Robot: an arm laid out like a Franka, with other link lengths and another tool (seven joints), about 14 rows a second.
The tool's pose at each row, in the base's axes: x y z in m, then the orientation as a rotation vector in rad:
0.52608 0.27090 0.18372 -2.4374 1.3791 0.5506
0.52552 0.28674 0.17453 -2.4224 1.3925 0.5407
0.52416 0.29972 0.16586 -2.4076 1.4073 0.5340
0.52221 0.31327 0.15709 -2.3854 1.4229 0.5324
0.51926 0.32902 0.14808 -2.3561 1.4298 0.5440
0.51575 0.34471 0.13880 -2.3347 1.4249 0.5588
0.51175 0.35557 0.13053 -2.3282 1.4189 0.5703
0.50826 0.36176 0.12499 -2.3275 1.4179 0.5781
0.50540 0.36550 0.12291 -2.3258 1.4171 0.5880
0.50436 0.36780 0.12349 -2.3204 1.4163 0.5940
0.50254 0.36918 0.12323 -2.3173 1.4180 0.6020
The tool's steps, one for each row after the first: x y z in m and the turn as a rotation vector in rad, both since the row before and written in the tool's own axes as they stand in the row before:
-0.00798 -0.00691 0.01497 0.0128 0.0016 0.0105
-0.00651 -0.00458 0.01350 0.0107 0.0006 0.0119
-0.00722 -0.00410 0.01397 0.0135 -0.0053 0.0147
-0.00923 -0.00391 0.01541 0.0143 -0.0183 0.0124
-0.00905 -0.00303 0.01592 0.0096 -0.0200 0.0035
-0.00578 -0.00040 0.01299 0.0004 -0.0111 -0.0009
-0.00330 0.00093 0.00833 -0.0032 -0.0045 0.0007
-0.00293 0.00111 0.00408 -0.0036 -0.0060 0.0014
-0.00245 -0.00012 0.00082 0.0011 -0.0060 0.0015
-0.00164 0.00105 0.00122 -0.0022 -0.0049 0.0031

